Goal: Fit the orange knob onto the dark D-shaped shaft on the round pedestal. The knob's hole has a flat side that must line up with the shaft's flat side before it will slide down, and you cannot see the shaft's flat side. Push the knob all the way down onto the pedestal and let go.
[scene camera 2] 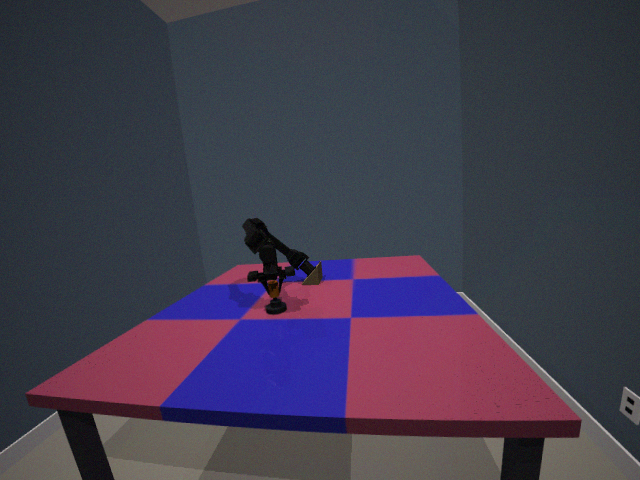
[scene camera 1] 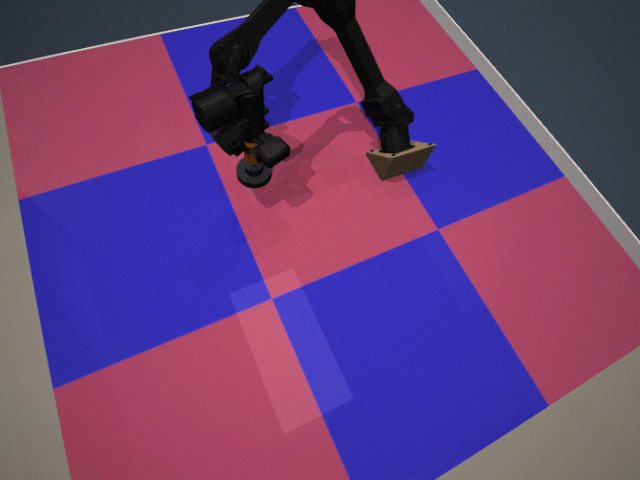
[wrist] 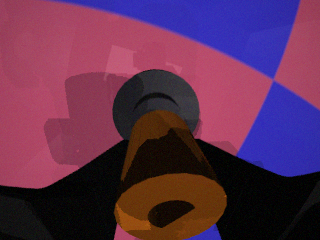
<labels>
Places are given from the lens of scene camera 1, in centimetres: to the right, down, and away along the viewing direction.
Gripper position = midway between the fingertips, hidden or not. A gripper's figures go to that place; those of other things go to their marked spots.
my gripper (scene camera 1: 253, 155): -15, -19, 85
pedestal (scene camera 1: 252, 176): -16, -15, 88
</labels>
